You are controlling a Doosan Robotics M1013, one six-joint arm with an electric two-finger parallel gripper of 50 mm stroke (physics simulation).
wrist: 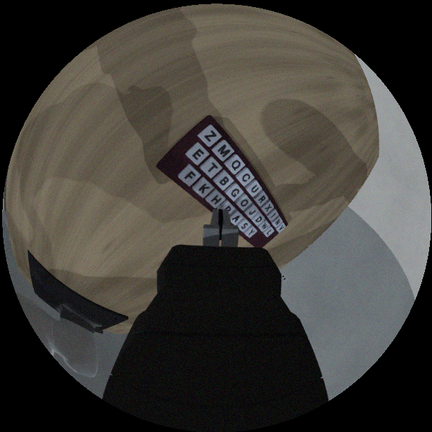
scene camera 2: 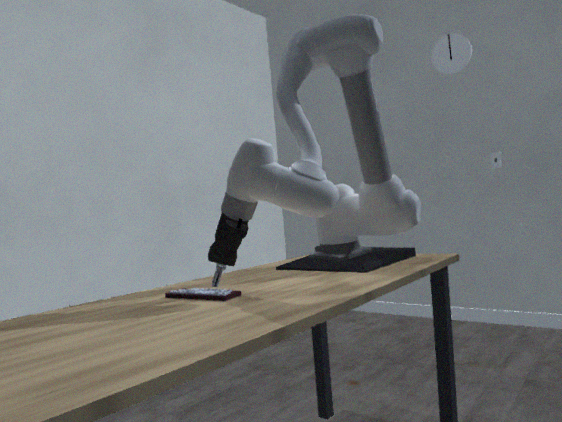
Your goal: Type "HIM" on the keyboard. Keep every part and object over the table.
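Seen in the pictures: gripper, between the fingertips: (scene camera 2: 214, 285); arm's base, origin of its link: (scene camera 2: 340, 255).
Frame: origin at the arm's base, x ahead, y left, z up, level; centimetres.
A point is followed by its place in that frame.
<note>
The keyboard (scene camera 2: 202, 294) @(y 13.1, x 68.6, z -1.1 cm) (wrist: 176, 159) is a dark red slab with three rows of white lettered keys, lying flat on the table. In the wrist view the H key (wrist: 215, 199) is in the row nearest the gripper, the M key (wrist: 223, 150) is beside Z in the far row, and the I key (wrist: 273, 216) is small near that row's right end. My gripper (scene camera 2: 215, 285) @(y 10.5, x 63.1, z 0.2 cm) (wrist: 219, 218) is shut and empty, tilted, its tips low at the keyboard beside H and partly covering P. Whether the tips touch a key cannot be told.
The wooden table (scene camera 2: 150, 345) @(y 40.8, x 94.6, z -2.5 cm) (wrist: 75, 165) carries the keyboard. The arm stands on a black base plate (scene camera 2: 300, 264) @(y -3.6, x 18.2, z -1.2 cm) (wrist: 50, 287) at the table's far end. A pale wall (scene camera 2: 125, 150) rises behind the table's back edge. Arm shadows fall on the table.
</note>
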